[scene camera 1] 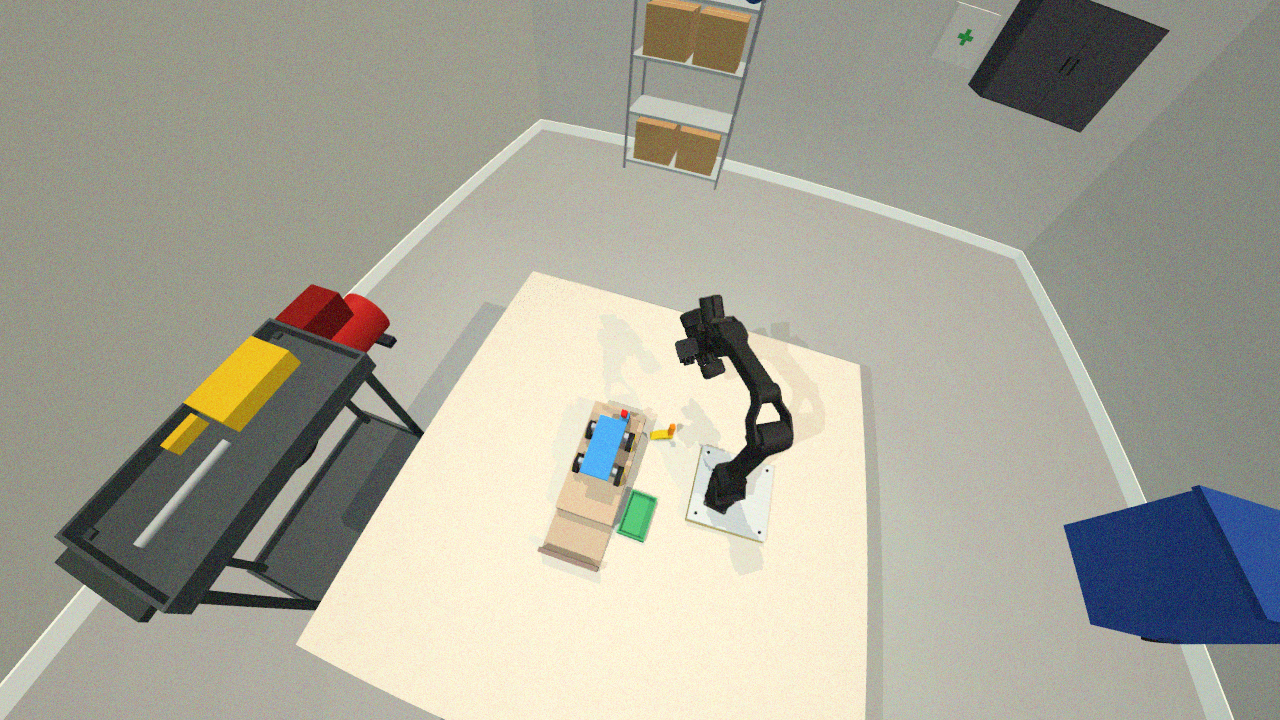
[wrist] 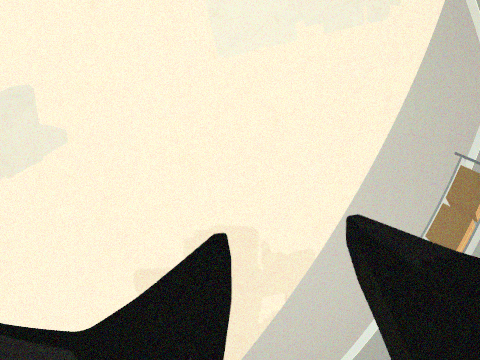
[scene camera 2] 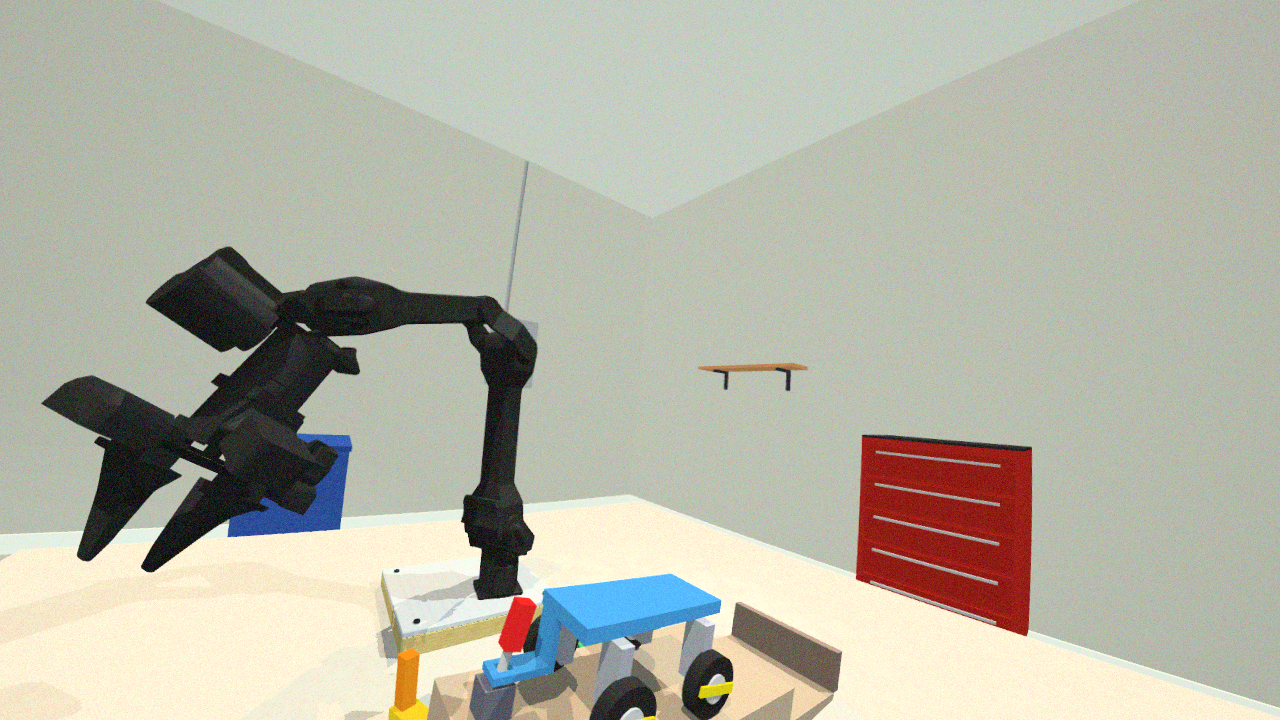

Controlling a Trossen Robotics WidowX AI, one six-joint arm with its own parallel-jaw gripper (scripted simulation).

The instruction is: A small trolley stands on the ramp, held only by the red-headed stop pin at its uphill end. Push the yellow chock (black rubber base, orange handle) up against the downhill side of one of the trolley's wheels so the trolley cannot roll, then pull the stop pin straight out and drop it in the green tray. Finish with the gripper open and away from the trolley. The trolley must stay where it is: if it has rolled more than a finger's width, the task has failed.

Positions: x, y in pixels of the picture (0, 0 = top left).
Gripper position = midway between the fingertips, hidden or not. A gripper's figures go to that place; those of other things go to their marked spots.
Labels:
My gripper [scene camera 1: 693, 347]: 111 cm from the lens. A blue-topped trolley [scene camera 1: 607, 434] is 96 cm from the lens. A wooden ramp [scene camera 1: 597, 500] is 101 cm from the lens.

